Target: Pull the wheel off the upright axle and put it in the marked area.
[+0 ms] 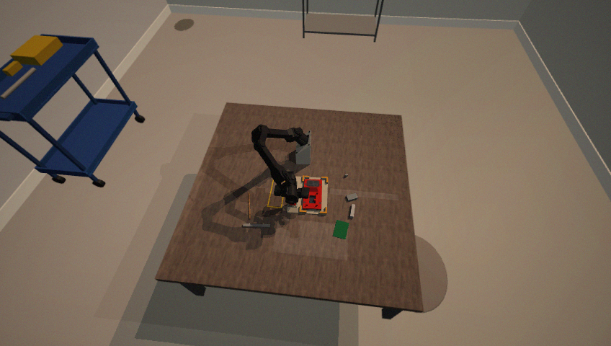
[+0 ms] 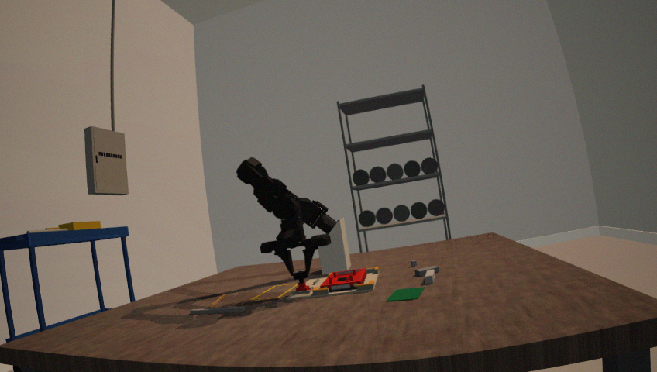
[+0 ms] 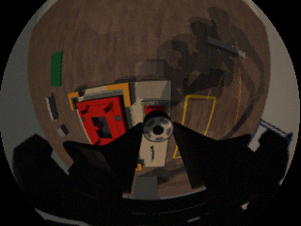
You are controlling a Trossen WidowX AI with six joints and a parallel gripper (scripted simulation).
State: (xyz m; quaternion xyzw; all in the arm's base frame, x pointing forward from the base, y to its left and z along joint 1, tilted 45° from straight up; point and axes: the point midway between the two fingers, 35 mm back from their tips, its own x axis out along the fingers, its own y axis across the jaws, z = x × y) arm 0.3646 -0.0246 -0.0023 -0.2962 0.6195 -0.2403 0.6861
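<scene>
My gripper tip is 2 cm above the upright axle. From my gripper tip the other things lie so: grey bar 17 cm ahead, 17 cm to the right, 5 cm below; then wheel right at my gripper tip; then green card 12 cm ahead, 29 cm to the left, 5 cm below.
</scene>
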